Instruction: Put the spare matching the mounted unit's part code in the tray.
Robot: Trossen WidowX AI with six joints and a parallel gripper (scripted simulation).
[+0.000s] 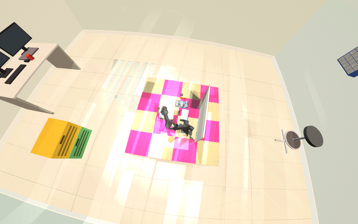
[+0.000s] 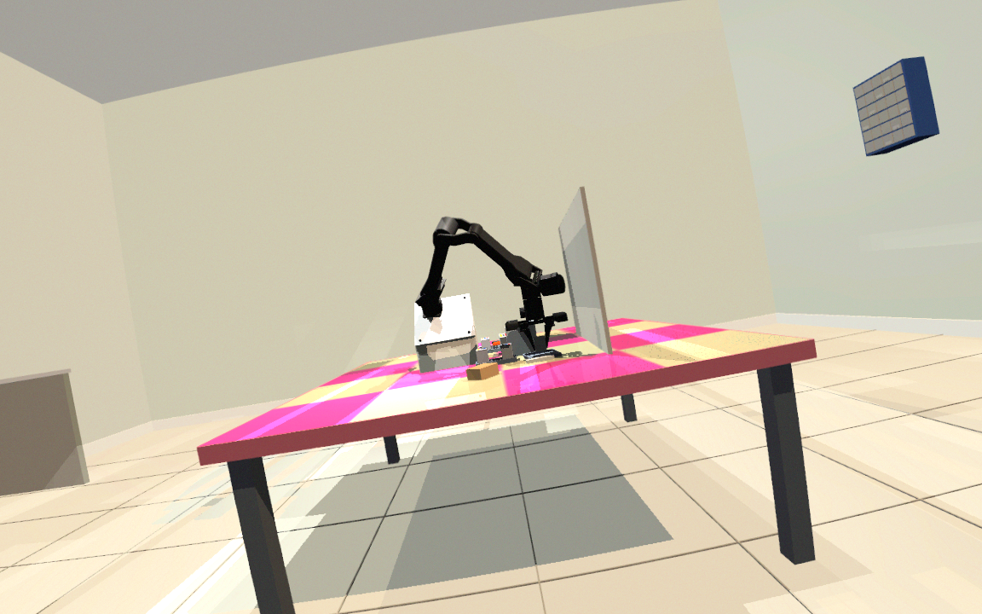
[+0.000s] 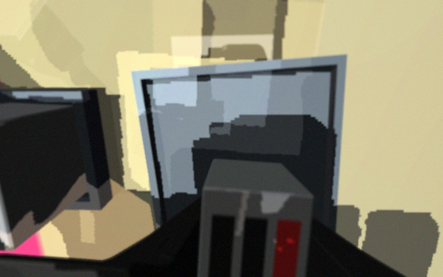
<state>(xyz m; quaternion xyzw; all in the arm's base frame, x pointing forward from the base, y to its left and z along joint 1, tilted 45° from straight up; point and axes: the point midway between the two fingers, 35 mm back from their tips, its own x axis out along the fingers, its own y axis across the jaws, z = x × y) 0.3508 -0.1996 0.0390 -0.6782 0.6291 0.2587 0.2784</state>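
Now: the pale-blue tray 2 cm below my gripper tip. From my gripper tip the other things lie so: orange block 17 cm behind, 20 cm to the right, 1 cm below; upright mirror panel 18 cm ahead, 18 cm to the left, 20 cm above; grey mounted unit 5 cm behind, 19 cm to the left, 3 cm above.
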